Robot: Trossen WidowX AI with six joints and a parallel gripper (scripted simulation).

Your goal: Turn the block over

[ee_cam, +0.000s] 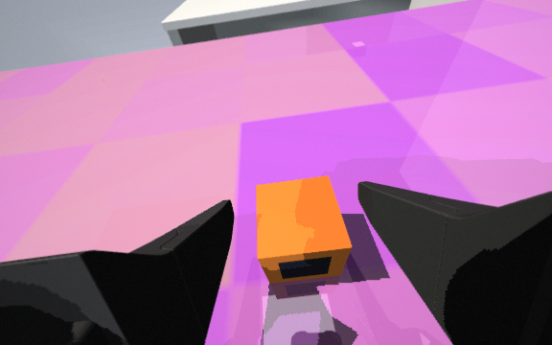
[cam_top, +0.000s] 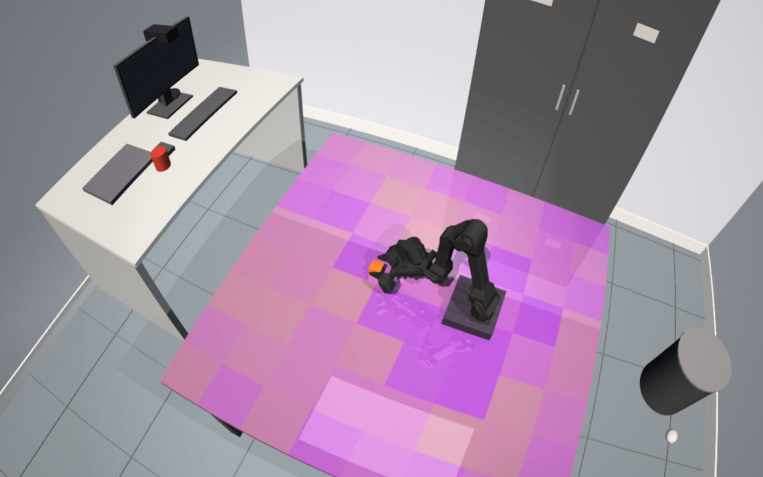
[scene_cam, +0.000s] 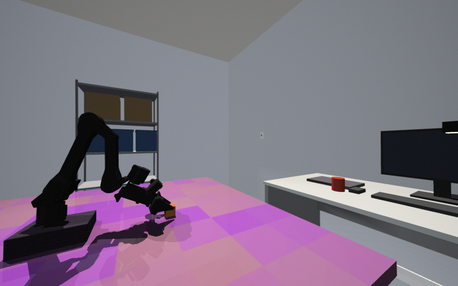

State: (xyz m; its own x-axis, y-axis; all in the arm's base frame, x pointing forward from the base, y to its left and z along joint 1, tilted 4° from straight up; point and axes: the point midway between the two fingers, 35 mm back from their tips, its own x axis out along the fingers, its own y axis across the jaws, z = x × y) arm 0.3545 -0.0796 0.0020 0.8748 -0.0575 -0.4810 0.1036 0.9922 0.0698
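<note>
The orange block lies 20 mm behind my gripper tip and 20 mm below it.
</note>
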